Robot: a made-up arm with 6 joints. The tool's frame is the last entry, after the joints. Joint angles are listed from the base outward.
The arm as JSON. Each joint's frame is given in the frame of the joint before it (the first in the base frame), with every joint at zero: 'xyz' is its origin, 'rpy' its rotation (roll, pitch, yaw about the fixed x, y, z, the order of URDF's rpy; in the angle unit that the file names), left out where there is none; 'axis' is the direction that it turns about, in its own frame. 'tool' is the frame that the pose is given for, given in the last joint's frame.
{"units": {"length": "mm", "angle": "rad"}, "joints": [
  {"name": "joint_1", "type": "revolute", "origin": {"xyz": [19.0, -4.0, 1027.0], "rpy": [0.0, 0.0, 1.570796]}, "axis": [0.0, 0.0, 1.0]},
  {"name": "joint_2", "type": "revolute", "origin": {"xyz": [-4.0, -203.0, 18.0], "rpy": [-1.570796, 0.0, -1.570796]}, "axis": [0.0, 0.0, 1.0]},
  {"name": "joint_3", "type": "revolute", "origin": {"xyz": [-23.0, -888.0, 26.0], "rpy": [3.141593, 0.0, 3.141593]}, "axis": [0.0, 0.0, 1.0]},
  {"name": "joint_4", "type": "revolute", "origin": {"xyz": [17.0, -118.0, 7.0], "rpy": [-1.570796, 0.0, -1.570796]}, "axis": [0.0, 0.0, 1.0]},
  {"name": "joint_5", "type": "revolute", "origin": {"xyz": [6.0, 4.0, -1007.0], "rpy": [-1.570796, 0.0, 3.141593]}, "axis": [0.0, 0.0, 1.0]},
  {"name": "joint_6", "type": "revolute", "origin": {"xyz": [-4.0, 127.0, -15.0], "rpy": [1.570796, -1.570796, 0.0]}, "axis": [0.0, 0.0, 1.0]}
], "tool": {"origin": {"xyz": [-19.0, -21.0, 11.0], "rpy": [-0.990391, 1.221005, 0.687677]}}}
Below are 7 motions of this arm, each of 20 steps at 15 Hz.
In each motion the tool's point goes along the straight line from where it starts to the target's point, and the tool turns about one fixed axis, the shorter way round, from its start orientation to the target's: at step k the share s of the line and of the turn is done. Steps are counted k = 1, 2, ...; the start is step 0. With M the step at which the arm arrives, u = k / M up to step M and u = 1 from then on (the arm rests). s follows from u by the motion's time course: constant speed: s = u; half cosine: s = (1 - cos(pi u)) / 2; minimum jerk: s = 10 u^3 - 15 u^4 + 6 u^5.
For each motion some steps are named. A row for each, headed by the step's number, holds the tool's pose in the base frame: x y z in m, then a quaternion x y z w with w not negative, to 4 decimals.
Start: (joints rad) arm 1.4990 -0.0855 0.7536 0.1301 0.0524 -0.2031
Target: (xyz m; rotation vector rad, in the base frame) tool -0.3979 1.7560 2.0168 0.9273 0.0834 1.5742
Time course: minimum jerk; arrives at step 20
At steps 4, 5, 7, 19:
4: -0.0068 0.8161 2.7790 0.3861 -0.3234 0.4937 0.7089
5: -0.0257 0.8616 2.7421 0.3885 -0.3069 0.5051 0.7070
7: -0.0804 0.9930 2.6356 0.3945 -0.2583 0.5369 0.6996
19: -0.3974 1.7548 2.0177 0.4017 0.0357 0.6817 0.6104

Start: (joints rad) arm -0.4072 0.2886 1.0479 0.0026 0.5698 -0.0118
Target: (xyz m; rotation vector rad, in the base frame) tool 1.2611 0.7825 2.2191 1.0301 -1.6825 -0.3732
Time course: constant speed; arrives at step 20
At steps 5, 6, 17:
5: 1.1102 -0.1005 2.6419 0.0436 -0.7101 -0.2567 0.6542
6: 1.1202 -0.0416 2.6137 0.0705 -0.7139 -0.2513 0.6498
17: 1.2309 0.6059 2.3037 0.3590 -0.7178 -0.1796 0.5689

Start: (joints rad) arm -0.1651 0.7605 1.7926 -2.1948 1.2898 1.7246
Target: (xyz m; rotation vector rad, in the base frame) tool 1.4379 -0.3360 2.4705 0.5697 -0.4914 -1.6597
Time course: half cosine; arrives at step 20
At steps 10, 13, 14, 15, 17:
10: 1.3574 -0.3128 2.5430 0.3030 -0.2132 -0.6665 0.6469
13: 1.3940 -0.3233 2.5101 0.2778 -0.2133 -0.6913 0.6320
14: 1.4047 -0.3264 2.5004 0.2703 -0.2133 -0.6984 0.6274
15: 1.4143 -0.3292 2.4917 0.2636 -0.2133 -0.7046 0.6233
17: 1.4291 -0.3335 2.4784 0.2532 -0.2132 -0.7141 0.6168

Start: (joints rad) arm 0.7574 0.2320 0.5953 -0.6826 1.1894 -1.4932
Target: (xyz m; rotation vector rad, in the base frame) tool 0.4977 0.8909 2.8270 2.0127 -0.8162 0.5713
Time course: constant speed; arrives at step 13
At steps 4, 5, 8, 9, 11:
4: 0.8078 0.8497 2.5989 0.8856 -0.2391 0.2821 0.2809
5: 0.7734 0.8543 2.6242 0.8787 -0.2494 0.2768 0.2985
8: 0.6700 0.8680 2.7003 0.8552 -0.2798 0.2599 0.3503
9: 0.6355 0.8726 2.7256 0.8466 -0.2897 0.2540 0.3672
11: 0.5666 0.8818 2.7763 0.8280 -0.3089 0.2419 0.4006

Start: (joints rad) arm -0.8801 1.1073 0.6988 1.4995 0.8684 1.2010
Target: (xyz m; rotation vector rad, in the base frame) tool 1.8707 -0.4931 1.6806 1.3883 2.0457 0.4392
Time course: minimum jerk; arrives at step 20
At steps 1, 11, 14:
1: 1.3842 -1.5033 1.1415 -0.9267 -0.1419 0.1449 0.3163
11: 1.6725 -0.9046 1.4610 0.8025 0.5924 0.0426 0.0572
14: 1.7913 -0.6580 1.5926 0.6520 0.7177 0.1193 0.2133

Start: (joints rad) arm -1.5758 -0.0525 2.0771 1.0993 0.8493 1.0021
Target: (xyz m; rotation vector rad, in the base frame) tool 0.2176 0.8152 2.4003 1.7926 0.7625 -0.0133
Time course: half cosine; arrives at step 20
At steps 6, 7, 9, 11, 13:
6: 0.1332 0.6111 2.6970 0.7049 0.1896 0.1809 0.6591
7: 0.1403 0.6283 2.6720 0.7115 0.2015 0.1655 0.6525
9: 0.1561 0.6666 2.6164 0.7250 0.2276 0.1309 0.6368
11: 0.1728 0.7068 2.5579 0.7373 0.2546 0.0942 0.6186
13: 0.1886 0.7450 2.5023 0.7473 0.2796 0.0591 0.5999

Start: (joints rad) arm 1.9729 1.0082 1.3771 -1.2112 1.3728 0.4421
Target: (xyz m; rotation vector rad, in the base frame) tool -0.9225 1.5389 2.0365 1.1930 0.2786 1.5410
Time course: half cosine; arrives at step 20
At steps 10, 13, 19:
10: -0.7738 1.6310 2.0598 0.6035 0.0674 0.4087 0.6813
13: -0.8413 1.5892 2.0492 0.5648 0.0913 0.5250 0.6301
19: -0.9207 1.5400 2.0368 0.5062 0.1173 0.6493 0.5553

